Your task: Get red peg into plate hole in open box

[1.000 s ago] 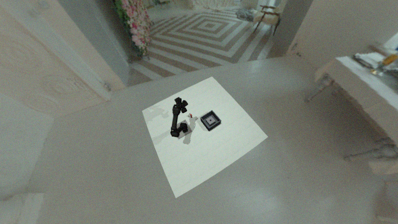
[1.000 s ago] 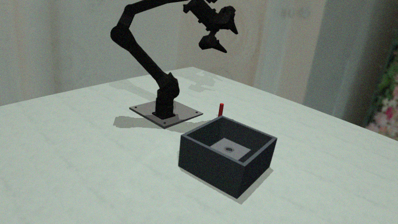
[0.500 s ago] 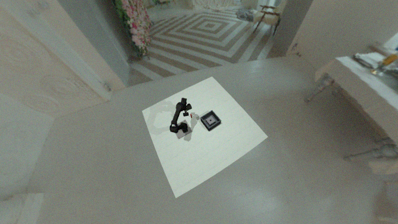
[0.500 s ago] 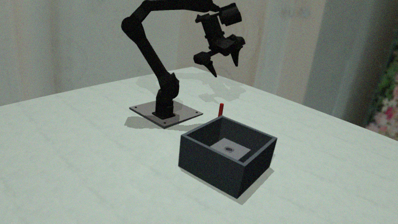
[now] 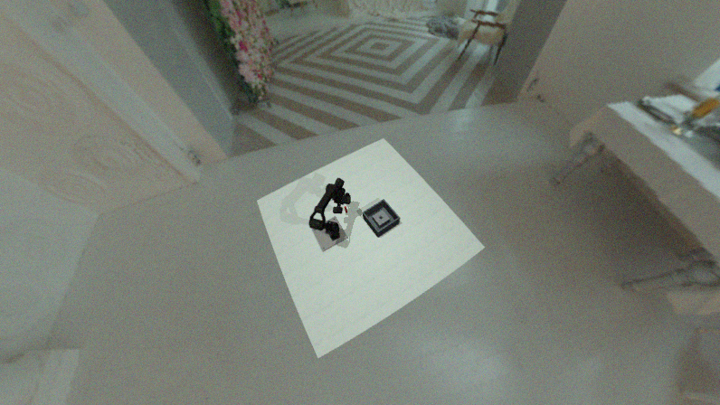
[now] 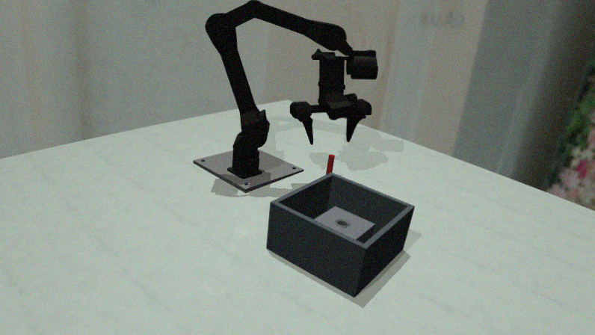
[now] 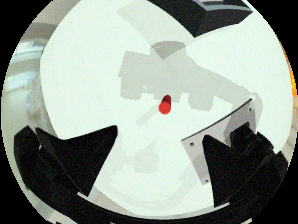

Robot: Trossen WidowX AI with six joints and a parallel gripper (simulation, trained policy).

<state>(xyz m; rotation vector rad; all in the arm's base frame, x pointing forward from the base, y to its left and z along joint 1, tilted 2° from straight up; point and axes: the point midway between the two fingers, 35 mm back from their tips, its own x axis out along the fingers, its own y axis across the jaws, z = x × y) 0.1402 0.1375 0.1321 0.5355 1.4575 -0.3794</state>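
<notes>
My gripper tip is 20 mm short of the red peg, 10 mm to the left of it and 60 mm above it. The rest, counted from my gripper tip: grey plate (210 mm ahead, 210 mm to the right, 60 mm below); dark box (210 mm ahead, 210 mm to the right, 80 mm below).
</notes>
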